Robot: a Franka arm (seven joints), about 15 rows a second.
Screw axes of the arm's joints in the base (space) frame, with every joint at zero. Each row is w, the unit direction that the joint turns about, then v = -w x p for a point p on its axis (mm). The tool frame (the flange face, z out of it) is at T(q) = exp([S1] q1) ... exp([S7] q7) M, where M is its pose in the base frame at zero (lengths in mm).
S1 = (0, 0, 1, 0, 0, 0)
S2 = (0, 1, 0, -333, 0, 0)
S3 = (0, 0, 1, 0, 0, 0)
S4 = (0, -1, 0, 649, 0, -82.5)
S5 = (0, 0, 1, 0, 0, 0)
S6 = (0, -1, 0, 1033, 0, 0)
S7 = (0, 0, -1, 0, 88, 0)
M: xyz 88 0 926 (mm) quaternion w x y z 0 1 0 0
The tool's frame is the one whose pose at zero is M.
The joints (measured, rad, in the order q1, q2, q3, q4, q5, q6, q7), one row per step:
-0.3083 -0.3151 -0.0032 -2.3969 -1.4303 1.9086 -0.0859
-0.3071 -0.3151 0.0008 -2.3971 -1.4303 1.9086 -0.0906
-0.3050 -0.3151 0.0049 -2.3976 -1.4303 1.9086 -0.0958
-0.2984 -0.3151 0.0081 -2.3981 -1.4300 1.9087 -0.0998
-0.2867 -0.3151 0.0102 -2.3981 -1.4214 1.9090 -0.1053
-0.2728 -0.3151 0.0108 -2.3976 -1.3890 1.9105 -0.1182
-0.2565 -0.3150 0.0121 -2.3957 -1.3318 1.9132 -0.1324
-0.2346 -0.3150 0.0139 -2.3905 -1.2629 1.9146 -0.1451
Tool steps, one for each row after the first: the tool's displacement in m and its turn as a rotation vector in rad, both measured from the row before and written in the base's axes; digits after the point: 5 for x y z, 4 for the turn. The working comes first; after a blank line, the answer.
Tool pose at each row, in the base's axes (x y z in m, rotation vector in rad; the steps are taken from these numbers as rounded here):
0.41058 -0.20695 0.47639 1.8243 0.4307 -0.4261
0.41163 -0.20471 0.47638 1.8210 0.4396 -0.4266
0.41281 -0.20204 0.47623 1.8173 0.4501 -0.4270
0.41470 -0.19787 0.47604 1.8133 0.4626 -0.4238
0.41716 -0.19189 0.47555 1.8161 0.4769 -0.4179
0.41915 -0.18503 0.47377 1.8415 0.4909 -0.4141
0.42129 -0.17614 0.47112 1.8901 0.5008 -0.4059
0.42450 -0.16437 0.46946 1.9480 0.5087 -0.3902

0.00105 0.00224 -0.00001 -0.0008 0.0051 0.0063
0.00118 0.00267 -0.00015 -0.0007 0.0059 0.0075
0.00189 0.00417 -0.00019 -0.0002 0.0044 0.0107
0.00246 0.00598 -0.00049 0.0069 0.0033 0.0113
0.00199 0.00686 -0.00178 0.0281 0.0039 0.0037
0.00214 0.00889 -0.00265 0.0491 -0.0017 -0.0034
0.00321 0.01177 -0.00166 0.0579 -0.0077 -0.0038

